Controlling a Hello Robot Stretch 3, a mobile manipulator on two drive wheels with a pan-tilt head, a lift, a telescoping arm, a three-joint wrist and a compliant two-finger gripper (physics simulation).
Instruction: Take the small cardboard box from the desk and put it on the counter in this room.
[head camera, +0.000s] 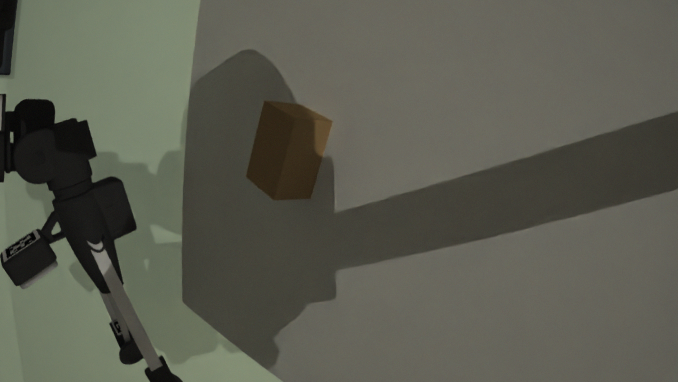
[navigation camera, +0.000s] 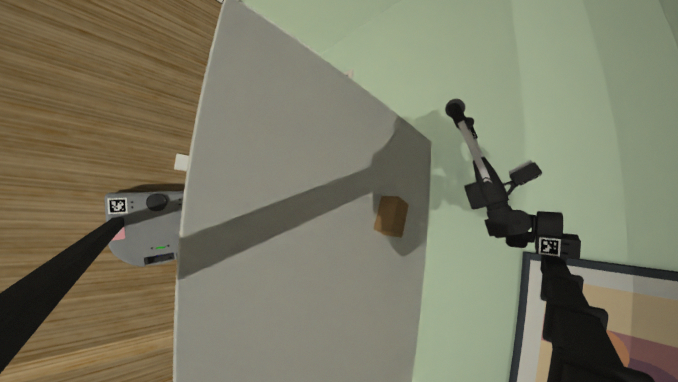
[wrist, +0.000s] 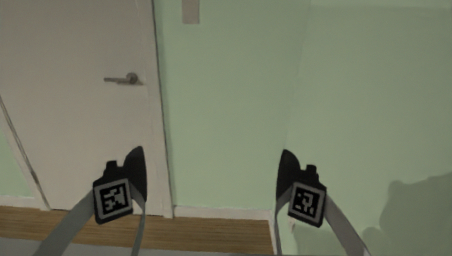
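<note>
The small cardboard box (head camera: 288, 155) (navigation camera: 391, 216) is brown and stands upright on the grey desk (head camera: 500, 90) (navigation camera: 280, 115) (wrist: 20, 247), near the edge by the green wall, partly in the robot's shadow. My gripper (head camera: 146, 362) (navigation camera: 462, 116) (wrist: 213, 167) is open, with nothing between its fingers. It is apart from the box, off to its side; in the head and navigation views it shows against the green wall past the desk's edge. The box does not show in the wrist view. I cannot make out a separate counter in any view.
A framed picture (navigation camera: 625, 267) hangs on the wall beside the arm. The robot's base (navigation camera: 142, 227) is at the desk's opposite long edge, on the wooden floor (navigation camera: 100, 100). A white door (wrist: 70, 120) with a handle (wrist: 120, 79) shows beyond the fingers.
</note>
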